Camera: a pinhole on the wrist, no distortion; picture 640 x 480 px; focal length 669.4 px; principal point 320.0 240.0 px. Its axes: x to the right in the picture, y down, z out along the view. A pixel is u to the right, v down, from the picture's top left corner.
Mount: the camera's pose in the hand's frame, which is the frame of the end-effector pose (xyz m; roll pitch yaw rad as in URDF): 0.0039 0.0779 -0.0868 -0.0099 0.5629 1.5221
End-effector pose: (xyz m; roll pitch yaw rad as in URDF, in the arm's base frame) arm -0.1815 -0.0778 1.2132 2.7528 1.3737 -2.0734
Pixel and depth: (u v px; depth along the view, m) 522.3 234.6 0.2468
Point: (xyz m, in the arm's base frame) -0.4439 0.0330 1.2059
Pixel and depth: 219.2 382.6 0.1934
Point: -0.3252 0.0372 1.2429
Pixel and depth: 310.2 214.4 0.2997
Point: -0.3969 0.1121 1.1803
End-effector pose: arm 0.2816 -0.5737 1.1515 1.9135 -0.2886 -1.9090
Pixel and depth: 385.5 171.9 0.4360
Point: -0.0539 -0.4420 1.3953
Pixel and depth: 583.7 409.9 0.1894
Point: 0.2075 -0.4430 1.3504
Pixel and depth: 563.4 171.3 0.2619
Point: 0.1241 -0.4820 1.4035
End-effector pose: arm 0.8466 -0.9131 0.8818 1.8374 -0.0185 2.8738
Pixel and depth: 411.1 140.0 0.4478
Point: 0.8659 -0.5586 1.1672
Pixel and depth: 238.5 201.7 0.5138
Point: 0.9305 -0.4733 1.0694
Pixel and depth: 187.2 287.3 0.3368
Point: 0.9393 -0.6497 1.0150
